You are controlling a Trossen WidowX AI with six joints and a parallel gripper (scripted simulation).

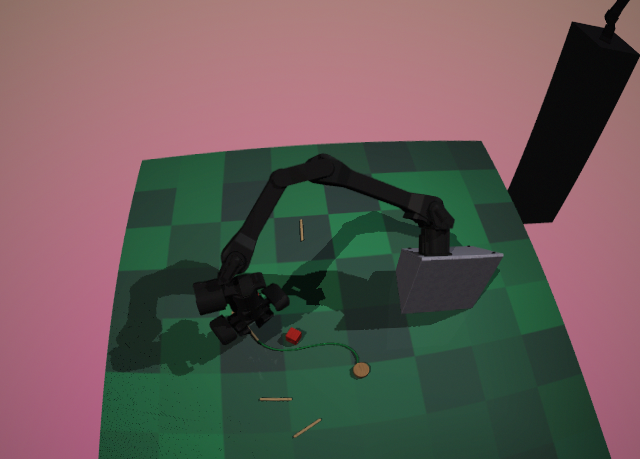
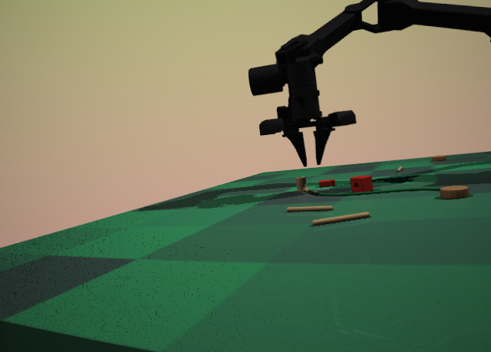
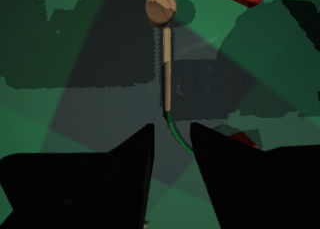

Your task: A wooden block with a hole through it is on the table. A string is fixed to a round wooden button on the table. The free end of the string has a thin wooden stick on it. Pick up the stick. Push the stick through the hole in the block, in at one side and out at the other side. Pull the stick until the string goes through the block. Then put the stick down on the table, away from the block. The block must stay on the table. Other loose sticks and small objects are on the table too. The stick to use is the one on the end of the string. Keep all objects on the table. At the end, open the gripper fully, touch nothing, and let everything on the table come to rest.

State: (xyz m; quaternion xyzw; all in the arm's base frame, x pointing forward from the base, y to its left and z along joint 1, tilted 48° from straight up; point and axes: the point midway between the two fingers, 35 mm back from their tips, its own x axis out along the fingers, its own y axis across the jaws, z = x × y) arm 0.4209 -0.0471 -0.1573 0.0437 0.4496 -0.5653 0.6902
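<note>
Right now the thin wooden stick is 1 cm ahead of my gripper tip, 1 cm to the right of it and 6 cm below it. Round my gripper tip: wooden peg (5 cm ahead, 6 cm to the right, 4 cm below); then round wooden button (25 cm behind, 10 cm to the left, 5 cm below); then flat red piece (1 cm ahead, 12 cm to the right, 5 cm below).
</note>
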